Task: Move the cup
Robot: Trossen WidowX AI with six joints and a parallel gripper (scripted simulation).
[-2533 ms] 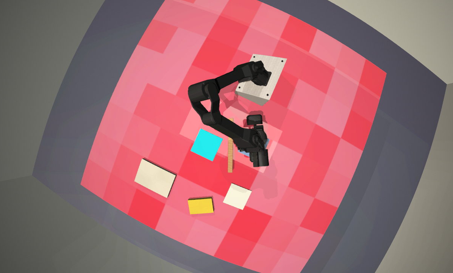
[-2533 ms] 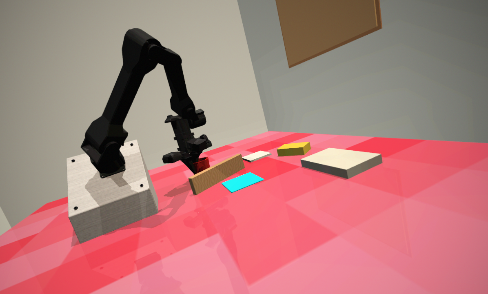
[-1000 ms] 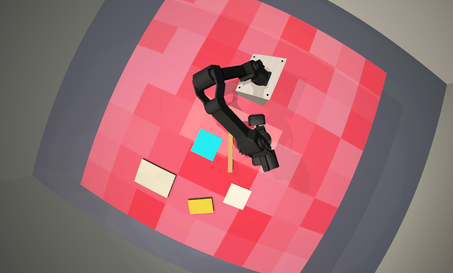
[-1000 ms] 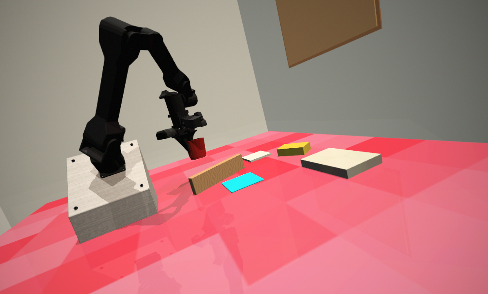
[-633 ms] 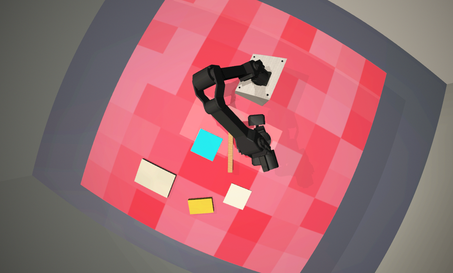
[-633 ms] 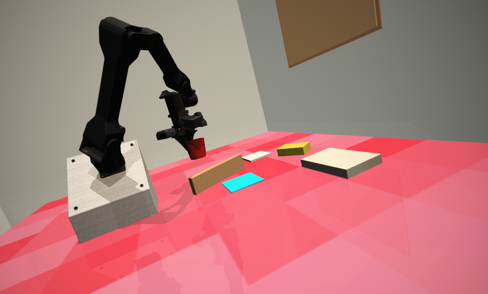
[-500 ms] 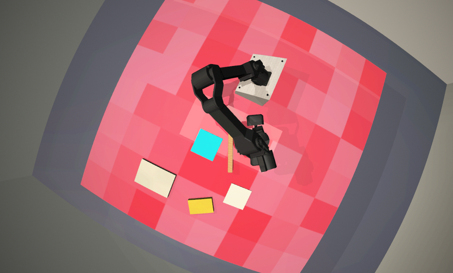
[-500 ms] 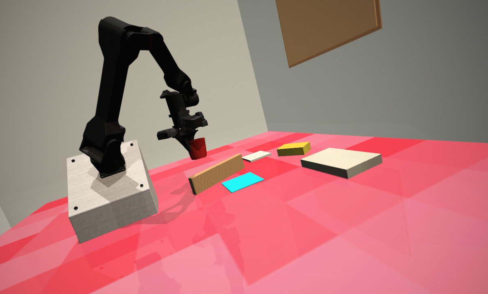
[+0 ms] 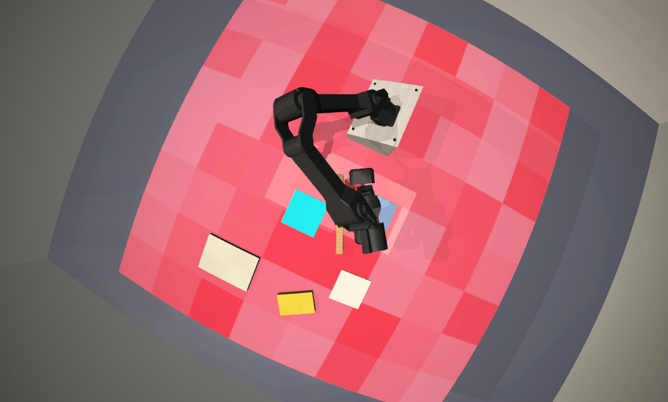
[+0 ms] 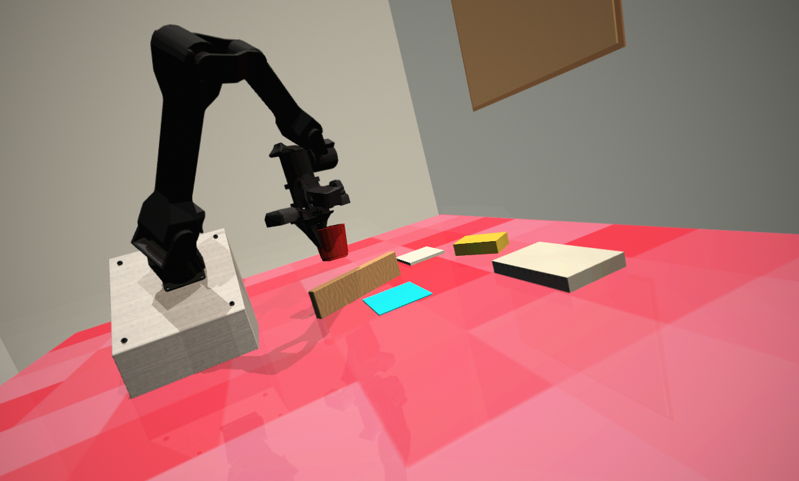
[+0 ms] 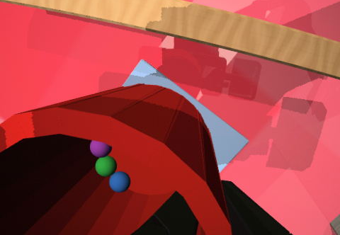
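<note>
My gripper tip is 3 cm short of the green marble, 3 cm to the right of it and 2 cm above it. The rest, counted from my gripper tip: dark red cup: 3 cm ahead, 1 cm to the left; blue marble: 2 cm ahead, 3 cm to the left, 2 cm below; purple marble: 4 cm ahead, 2 cm to the left, 2 cm below.
</note>
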